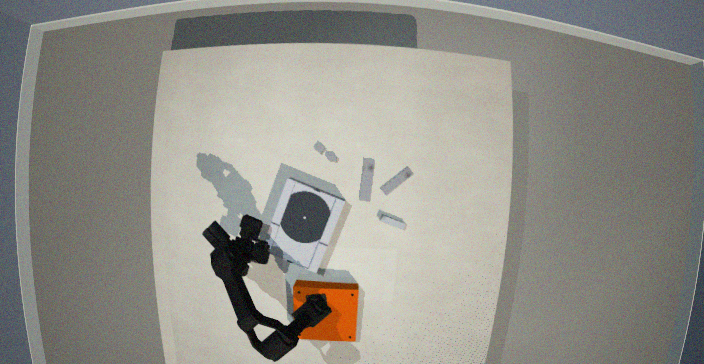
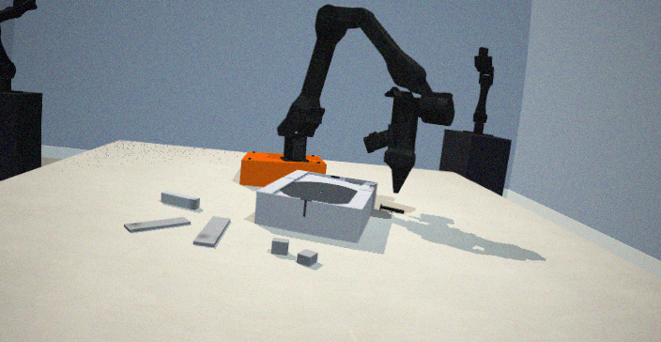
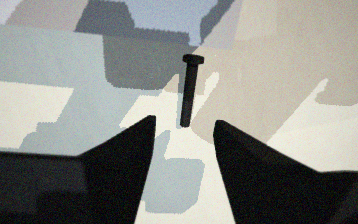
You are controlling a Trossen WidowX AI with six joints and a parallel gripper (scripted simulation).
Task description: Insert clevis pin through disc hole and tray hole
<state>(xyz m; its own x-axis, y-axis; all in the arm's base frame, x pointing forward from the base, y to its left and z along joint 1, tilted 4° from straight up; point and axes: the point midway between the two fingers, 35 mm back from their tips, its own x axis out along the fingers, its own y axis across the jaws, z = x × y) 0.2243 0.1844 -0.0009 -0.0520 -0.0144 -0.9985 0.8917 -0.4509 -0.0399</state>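
The clevis pin is 4 cm below my gripper tip. The rest, counted from my gripper tip: dark aluminium disc: 18 cm to the right, 6 cm ahead, 1 cm above; then grey block: 45 cm to the right, 4 cm below, 1 cm ahead; then steel tray: 17 cm to the right, 3 cm ahead.
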